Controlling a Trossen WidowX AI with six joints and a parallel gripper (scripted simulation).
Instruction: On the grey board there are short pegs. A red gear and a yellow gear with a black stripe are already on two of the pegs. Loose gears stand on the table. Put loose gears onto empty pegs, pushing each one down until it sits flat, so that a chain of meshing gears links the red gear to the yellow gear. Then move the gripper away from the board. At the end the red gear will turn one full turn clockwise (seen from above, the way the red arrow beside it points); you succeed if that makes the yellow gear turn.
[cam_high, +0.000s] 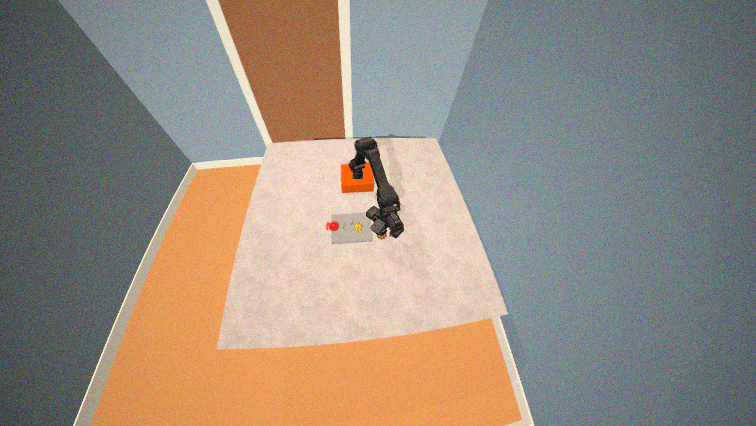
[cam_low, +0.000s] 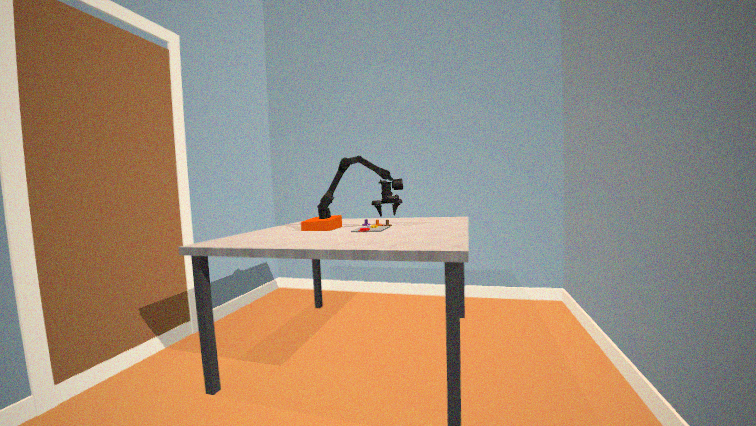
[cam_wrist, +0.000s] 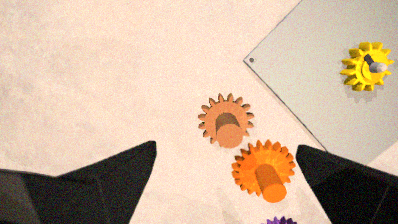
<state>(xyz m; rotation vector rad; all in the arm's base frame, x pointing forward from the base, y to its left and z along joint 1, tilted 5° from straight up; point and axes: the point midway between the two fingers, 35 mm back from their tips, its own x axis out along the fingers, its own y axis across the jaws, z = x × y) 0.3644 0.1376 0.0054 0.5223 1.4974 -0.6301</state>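
Now: the brown gear 50 mm below my gripper tip. From my gripper tip the other things lie so: yellow gear: 40 mm behind, 130 mm to the right, 50 mm below; then purple gear: 170 mm behind, 40 mm to the left, 50 mm below; then orange gear: 70 mm behind, 50 mm below.
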